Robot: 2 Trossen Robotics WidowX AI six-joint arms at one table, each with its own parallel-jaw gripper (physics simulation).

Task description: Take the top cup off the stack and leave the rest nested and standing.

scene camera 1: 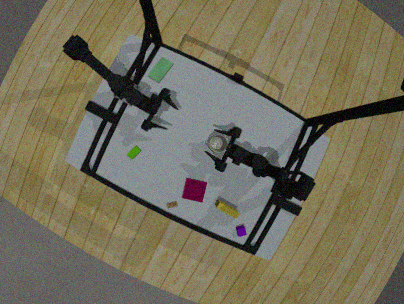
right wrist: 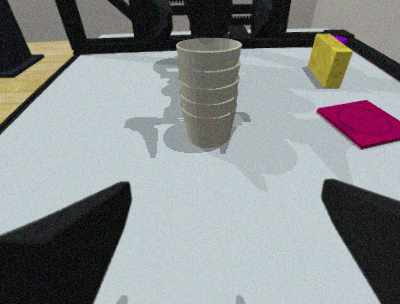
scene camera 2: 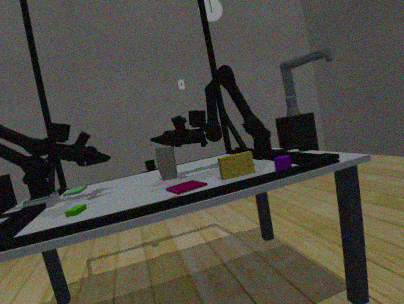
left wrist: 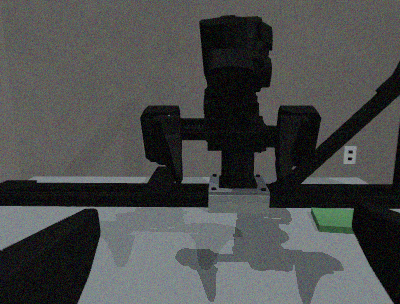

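Where they show: left gripper, fingertip midpoint: (scene camera 1: pixel 209 140) (right wrist: pixel 220 16) (scene camera 2: pixel 151 140) (left wrist: pixel 226 217); right gripper, fingertip midpoint: (scene camera 1: pixel 173 119) (right wrist: pixel 226 189) (scene camera 2: pixel 109 158) (left wrist: pixel 230 180); left arm's base at its link origin: (right wrist: pixel 212 37) (scene camera 2: pixel 263 151); right arm's base at its link origin: (scene camera 2: pixel 41 196) (left wrist: pixel 237 182).
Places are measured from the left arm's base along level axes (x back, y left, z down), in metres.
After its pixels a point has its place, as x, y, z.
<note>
A stack of several nested pale grey-beige cups (scene camera 1: pixel 216 143) {-0.408, -0.050, -0.055} (scene camera 2: pixel 166 165) {-0.417, -0.016, -0.035} (right wrist: pixel 210 90) {-0.444, -0.052, -0.067} stands upright on the table, open end up. Its rims show one above another in the right wrist view. My left gripper (scene camera 1: pixel 210 139) {-0.448, -0.044, -0.141} (scene camera 2: pixel 152 140) {-0.448, -0.044, -0.141} is open and empty. From above its fingers lie on either side of the stack, and in scene camera 2 they are slightly above the top rim. My right gripper (scene camera 1: pixel 174 118) {-0.617, -0.064, -0.103} (scene camera 2: pixel 109 158) {-0.617, -0.064, -0.103} (left wrist: pixel 230 180) {-0.617, -0.064, -0.103} (right wrist: pixel 226 189) {-0.617, -0.064, -0.103} is open and empty, apart from the stack, to its left in scene camera 1. The stack does not show in the left wrist view.
A magenta square (scene camera 1: pixel 194 190) {-0.405, 0.189, 0.013} (scene camera 2: pixel 187 187) {-0.408, 0.220, 0.013} (right wrist: pixel 365 122) {-0.412, 0.185, 0.013} lies near the stack. A yellow block (scene camera 1: pixel 227 208) {-0.239, 0.196, -0.048} (scene camera 2: pixel 236 165) {-0.236, 0.220, -0.015} (right wrist: pixel 329 60) {-0.269, 0.186, -0.027} and purple cube (scene camera 1: pixel 241 230) {-0.116, 0.279, -0.019} (scene camera 2: pixel 283 163) {-0.119, 0.306, -0.002} stand beyond it. A small brown block (scene camera 1: pixel 172 204) {-0.473, 0.296, 0.014}, lime block (scene camera 1: pixel 134 152) {-0.736, 0.141, 0.006} and green slab (scene camera 1: pixel 161 69) {-0.791, -0.277, 0.011} (left wrist: pixel 334 220) {-0.789, -0.238, 0.011} also lie there.
</note>
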